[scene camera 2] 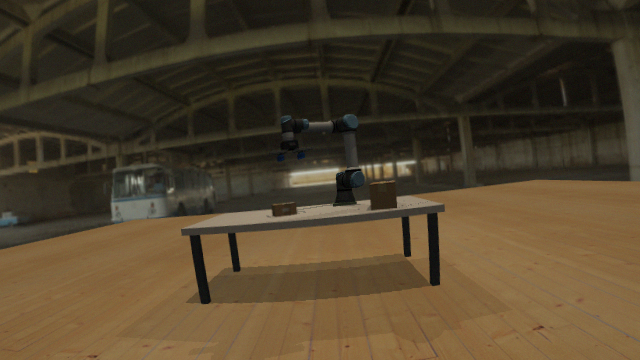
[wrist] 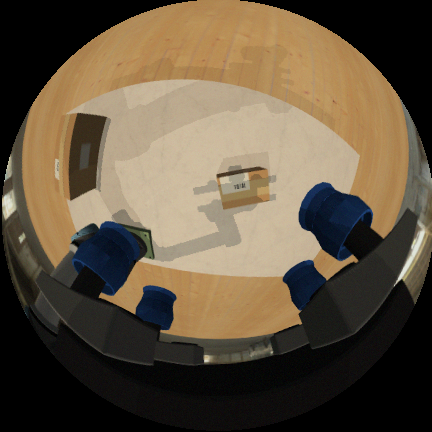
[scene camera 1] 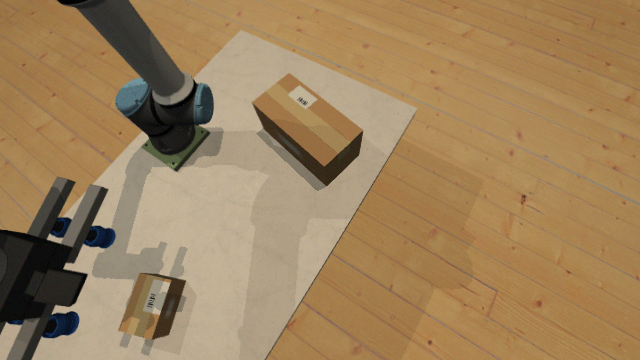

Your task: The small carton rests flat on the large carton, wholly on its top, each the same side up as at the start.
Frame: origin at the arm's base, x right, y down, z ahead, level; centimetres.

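Seen in the pictures: hand, its tool point: [scene camera 2: 291,159] [wrist: 223,267]; arm's base, origin of its link: [scene camera 2: 345,201] [scene camera 1: 175,136].
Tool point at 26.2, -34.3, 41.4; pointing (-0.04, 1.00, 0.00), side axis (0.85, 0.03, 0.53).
Pixels of each thing's top centre, then the offset from my tool point to it, as dx, dy, dz. Level surfaces: height alone.
- small carton, centre of its top: [wrist: 244,189] [scene camera 1: 145,304] [scene camera 2: 283,203] +8.2, +28.3, +1.0
- large carton, centre of its top: [scene camera 1: 305,115] [wrist: 60,156] [scene camera 2: 382,182] -57.7, +20.6, -4.8
- pale table, height of its surface: dy +35.9
The small carton [scene camera 1: 145,306] [scene camera 2: 284,209] [wrist: 244,190] lies flat on the table, its label and tape facing up. The large carton [scene camera 1: 307,120] [scene camera 2: 383,195] [wrist: 86,155] stands on the table on the other side of the arm's base, label and tape up. The two cartons are well apart. My gripper [scene camera 1: 59,275] [scene camera 2: 290,156] [wrist: 226,265], four blue suction cups on dark bars, is open and holds nothing. It hangs high above the table, cups down, with a wide gap over the small carton. Part of the gripper is cut off in scene camera 1.
The pale table [scene camera 1: 200,210] [scene camera 2: 240,225] [wrist: 175,175] carries the arm's base [scene camera 1: 172,137] [scene camera 2: 345,196] on a green plate [wrist: 146,242], beside the large carton. The large carton stands near one end of the table. Wooden floor [scene camera 1: 500,150] [scene camera 2: 320,320] surrounds the table.
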